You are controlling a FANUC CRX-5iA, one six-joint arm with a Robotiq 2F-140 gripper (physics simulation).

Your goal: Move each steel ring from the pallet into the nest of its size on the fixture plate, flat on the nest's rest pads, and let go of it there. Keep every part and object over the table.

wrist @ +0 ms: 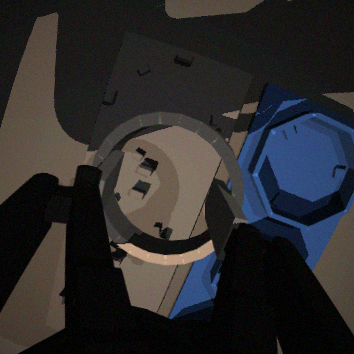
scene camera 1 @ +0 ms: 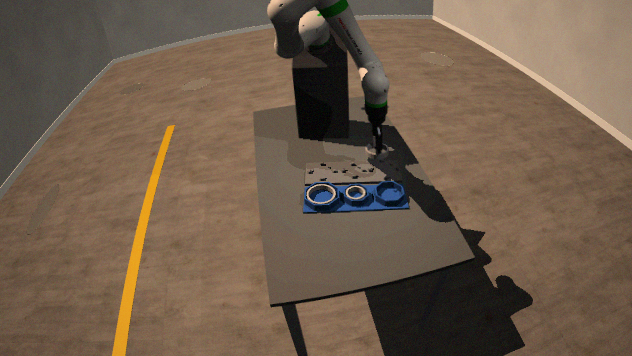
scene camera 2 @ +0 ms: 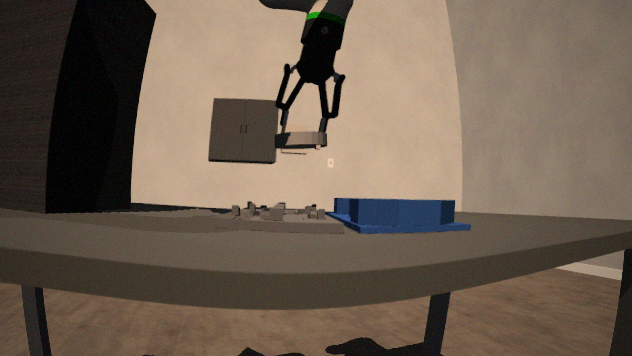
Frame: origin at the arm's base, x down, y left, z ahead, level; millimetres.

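Where they show: gripper, between the fingertips: (wrist: 164, 181) (scene camera 1: 377, 152) (scene camera 2: 299, 145); arm's base, origin of its link: (scene camera 1: 318, 43).
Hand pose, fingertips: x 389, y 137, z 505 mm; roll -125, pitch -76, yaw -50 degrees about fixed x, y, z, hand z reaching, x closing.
Note:
Things, the pixels of their top centre, and the offset from my fingertips. "*": a spot on its surface instead. Level surfaces: height alone.
- steel ring, centre of its top: (wrist: 162, 194) (scene camera 2: 301, 132) (scene camera 1: 377, 147) dx -26, dy -2, dz +2 mm
- fixture plate, centre of its top: (wrist: 126, 225) (scene camera 2: 279, 212) (scene camera 1: 353, 171) dx +133, dy -97, dz -56 mm
- blue pallet, a spot on its surface: (wrist: 322, 237) (scene camera 1: 374, 207) * dx +137, dy -80, dz +204 mm
- large ring, a spot on its surface: (scene camera 1: 321, 203) * dx +107, dy -299, dz +144 mm
- small ring, a spot on its surface: (scene camera 1: 356, 199) * dx +109, dy -149, dz +161 mm
- table, height of its surface: dx +145 mm
My gripper (scene camera 1: 378, 150) (scene camera 2: 303, 131) (wrist: 164, 181) has its fingers spread inside a steel ring (scene camera 1: 370, 154) (scene camera 2: 301, 139) (wrist: 160, 118), pressing outward on its inner wall. It holds the ring roughly level, high above the table. In the wrist view, small upright pads of the fixture plate (scene camera 1: 337, 179) (scene camera 2: 280, 226) (wrist: 200, 90) show through the ring. The blue pallet (scene camera 1: 372, 207) (scene camera 2: 400, 212) (wrist: 322, 237) lies alongside the plate. A large ring (scene camera 1: 321, 203) sits in its left pocket and a small ring (scene camera 1: 356, 199) in its middle pocket. The right pocket is empty.
The table (scene camera 1: 300, 260) (scene camera 2: 280, 255) carries the plate and pallet. The robot's dark pedestal (scene camera 1: 322, 100) (scene camera 2: 100, 110) stands behind the plate in the first scene view. A grey cabinet (scene camera 2: 242, 130) hangs on the wall. Arm shadows fall across the plate's right end.

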